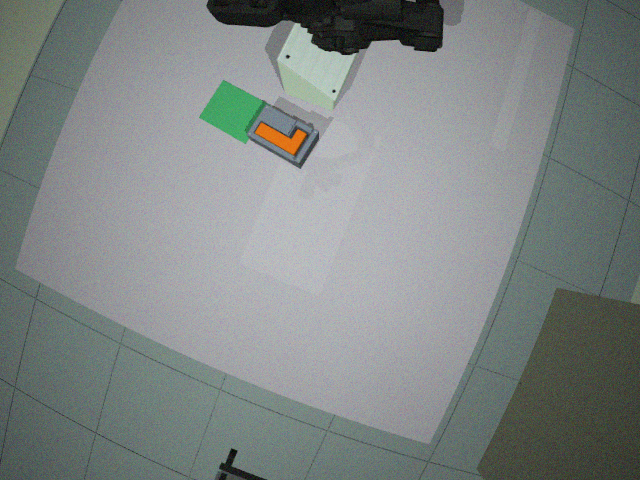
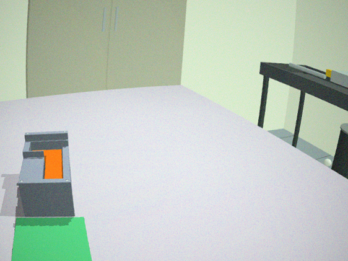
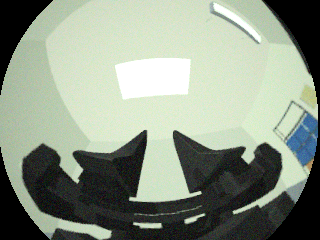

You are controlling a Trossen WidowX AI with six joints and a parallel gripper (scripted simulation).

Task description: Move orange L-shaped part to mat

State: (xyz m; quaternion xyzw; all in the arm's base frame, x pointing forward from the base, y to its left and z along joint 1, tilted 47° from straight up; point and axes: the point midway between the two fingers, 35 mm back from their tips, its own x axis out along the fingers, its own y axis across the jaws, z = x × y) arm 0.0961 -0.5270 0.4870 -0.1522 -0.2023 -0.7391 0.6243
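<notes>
The orange L-shaped part is 86 cm below my gripper tip, 3 cm ahead of it and 2 cm to the right of it. Round my gripper tip: green mat: 93 cm below, 18 cm to the right, 2 cm behind.
</notes>
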